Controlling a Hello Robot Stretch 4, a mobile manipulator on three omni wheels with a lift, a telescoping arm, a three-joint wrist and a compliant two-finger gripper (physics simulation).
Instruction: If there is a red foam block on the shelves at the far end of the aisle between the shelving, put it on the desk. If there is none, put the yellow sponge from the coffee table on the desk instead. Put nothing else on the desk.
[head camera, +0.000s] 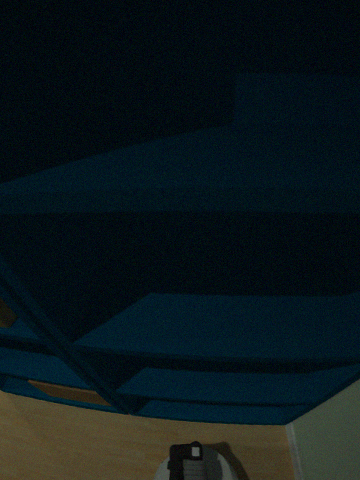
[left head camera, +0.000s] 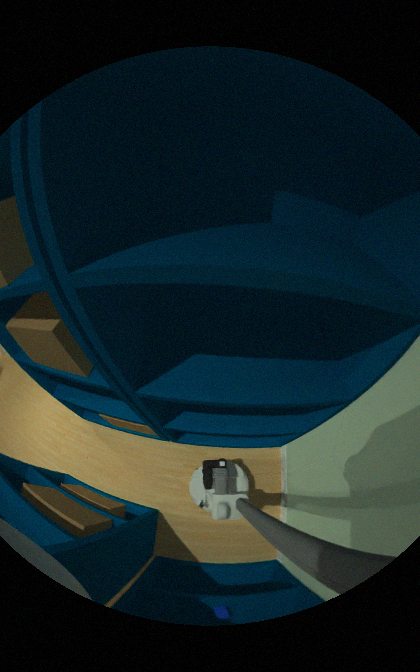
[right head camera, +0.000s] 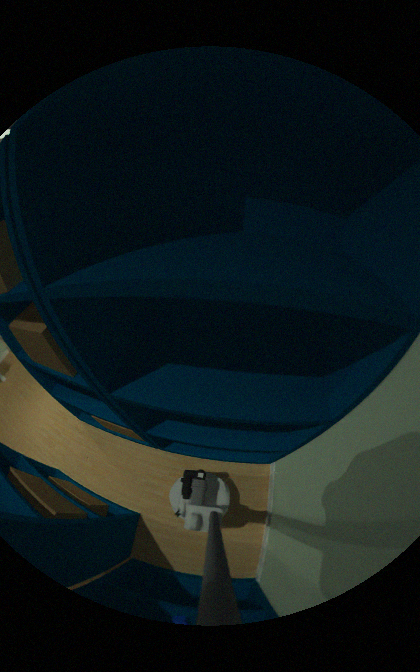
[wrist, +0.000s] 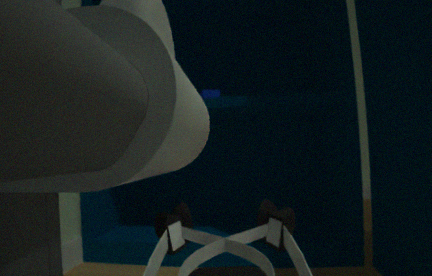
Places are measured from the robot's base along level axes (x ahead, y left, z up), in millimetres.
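Pixels of known places: gripper, fingertip midpoint: (left head camera: 208, 508) (wrist: 224, 217).
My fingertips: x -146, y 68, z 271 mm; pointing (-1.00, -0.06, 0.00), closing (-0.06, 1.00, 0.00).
Ahead of a thing's pixels: the offset from my fingertips to its top centre. "pt": to the spot under its first point.
A blue shelving unit {pt 692 mm up, 561 mm ahead, 157 mm right} (head camera: 225, 325) (left head camera: 260, 380) (right head camera: 240, 395) fills the front of the head views. Its upper shelves are very dark; no red block shows on the parts that can be made out. A small blue block {280 mm up, 717 mm back, 84 mm right} (left head camera: 221, 612) (right head camera: 180, 620) (wrist: 211, 93) lies on a shelf of the opposite unit, behind the robot in the left and right head views and ahead in the wrist view. My gripper (wrist: 224, 217) is open and empty, with its fingertips wide apart, well short of that unit. The desk, coffee table and yellow sponge do not show.
Brown boxes (head camera: 70, 392) (left head camera: 50, 345) (right head camera: 42, 345) stand in the neighbouring shelf bays at left, and more boxes (left head camera: 65, 507) (right head camera: 42, 495) at lower left. A pale green wall (head camera: 335, 420) (left head camera: 325, 480) (right head camera: 305, 490) closes the aisle at right, close to the base.
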